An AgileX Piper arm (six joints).
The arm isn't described. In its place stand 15 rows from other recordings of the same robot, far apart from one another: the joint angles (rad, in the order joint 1, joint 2, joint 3, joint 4, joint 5, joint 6), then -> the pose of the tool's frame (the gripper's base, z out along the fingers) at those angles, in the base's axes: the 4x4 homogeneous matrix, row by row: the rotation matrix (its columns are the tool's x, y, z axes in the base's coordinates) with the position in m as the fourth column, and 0 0 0 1 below.
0.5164, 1.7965, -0.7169, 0.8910, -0.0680, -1.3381 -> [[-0.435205, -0.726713, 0.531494, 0.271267], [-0.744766, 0.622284, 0.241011, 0.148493], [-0.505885, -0.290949, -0.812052, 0.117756], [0, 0, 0, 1]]
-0.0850, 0.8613, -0.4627, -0.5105, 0.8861, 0.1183 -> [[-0.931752, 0.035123, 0.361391, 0.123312], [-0.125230, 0.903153, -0.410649, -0.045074], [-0.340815, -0.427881, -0.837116, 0.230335], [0, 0, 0, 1]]
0.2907, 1.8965, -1.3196, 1.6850, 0.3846, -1.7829 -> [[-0.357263, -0.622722, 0.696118, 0.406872], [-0.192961, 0.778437, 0.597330, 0.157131], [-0.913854, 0.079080, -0.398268, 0.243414], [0, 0, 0, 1]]
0.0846, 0.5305, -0.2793, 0.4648, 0.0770, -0.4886 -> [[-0.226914, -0.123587, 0.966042, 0.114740], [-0.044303, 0.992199, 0.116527, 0.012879], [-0.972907, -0.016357, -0.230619, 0.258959], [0, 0, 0, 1]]
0.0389, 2.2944, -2.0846, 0.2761, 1.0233, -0.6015 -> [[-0.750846, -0.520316, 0.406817, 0.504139], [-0.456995, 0.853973, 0.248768, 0.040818], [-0.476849, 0.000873, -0.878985, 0.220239], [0, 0, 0, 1]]
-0.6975, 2.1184, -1.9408, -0.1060, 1.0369, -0.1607 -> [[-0.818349, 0.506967, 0.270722, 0.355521], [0.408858, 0.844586, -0.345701, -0.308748], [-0.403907, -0.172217, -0.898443, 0.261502], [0, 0, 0, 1]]
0.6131, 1.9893, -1.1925, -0.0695, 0.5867, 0.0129 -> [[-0.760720, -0.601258, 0.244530, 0.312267], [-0.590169, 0.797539, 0.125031, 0.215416], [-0.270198, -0.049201, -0.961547, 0.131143], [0, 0, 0, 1]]
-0.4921, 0.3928, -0.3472, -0.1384, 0.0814, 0.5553 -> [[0.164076, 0.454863, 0.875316, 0.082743], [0.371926, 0.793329, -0.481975, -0.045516], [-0.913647, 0.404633, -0.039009, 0.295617], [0, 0, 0, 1]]
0.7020, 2.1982, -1.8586, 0.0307, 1.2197, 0.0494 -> [[-0.797270, -0.600953, 0.056713, 0.345201], [-0.595812, 0.798538, 0.085711, 0.295376], [-0.096795, 0.034545, -0.994705, 0.197101], [0, 0, 0, 1]]
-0.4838, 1.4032, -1.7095, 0.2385, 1.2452, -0.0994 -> [[-0.667738, 0.307045, 0.678122, 0.251258], [0.326879, 0.939385, -0.103468, -0.109014], [-0.668787, 0.152575, -0.727629, 0.458121], [0, 0, 0, 1]]
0.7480, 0.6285, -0.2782, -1.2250, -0.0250, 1.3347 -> [[-0.259869, -0.672242, 0.693224, 0.093948], [-0.091681, 0.731821, 0.675302, 0.090091], [-0.961282, 0.111934, -0.251809, 0.253370], [0, 0, 0, 1]]
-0.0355, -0.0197, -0.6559, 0.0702, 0.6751, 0.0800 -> [[0.086829, -0.020032, 0.996022, -0.026318], [0.131300, 0.991306, 0.008491, 0.004926], [-0.987533, 0.130040, 0.088704, 0.353266], [0, 0, 0, 1]]
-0.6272, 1.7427, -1.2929, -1.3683, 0.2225, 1.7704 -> [[-0.004580, 0.800915, 0.598761, 0.320545], [0.480751, 0.526795, -0.700974, -0.256636], [-0.876845, 0.284645, -0.387453, 0.290989], [0, 0, 0, 1]]
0.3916, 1.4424, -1.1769, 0.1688, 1.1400, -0.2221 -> [[-0.821365, -0.542969, 0.174769, 0.249579], [-0.500058, 0.832839, 0.237319, 0.118086], [-0.274411, 0.107531, -0.955581, 0.298228], [0, 0, 0, 1]]
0.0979, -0.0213, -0.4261, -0.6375, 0.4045, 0.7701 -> [[0.220781, 0.096876, 0.970500, 0.010094], [0.189177, 0.971904, -0.140052, -0.020427], [-0.956801, 0.214517, 0.196252, 0.320126], [0, 0, 0, 1]]
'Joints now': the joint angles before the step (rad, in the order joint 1, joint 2, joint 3, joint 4, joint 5, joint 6). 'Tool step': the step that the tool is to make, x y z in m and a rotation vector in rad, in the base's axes. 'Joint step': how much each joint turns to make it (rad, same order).
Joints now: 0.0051, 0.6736, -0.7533, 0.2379, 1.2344, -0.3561
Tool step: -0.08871, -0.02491, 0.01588, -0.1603, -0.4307, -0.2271
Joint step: 0.0001, -0.4474, 0.0123, -0.2872, -0.0116, 0.1568
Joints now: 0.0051, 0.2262, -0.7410, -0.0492, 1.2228, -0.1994
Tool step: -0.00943, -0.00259, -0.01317, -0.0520, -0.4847, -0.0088
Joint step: 0.0000, -0.2342, 0.1781, -0.0550, -0.4290, 0.0094
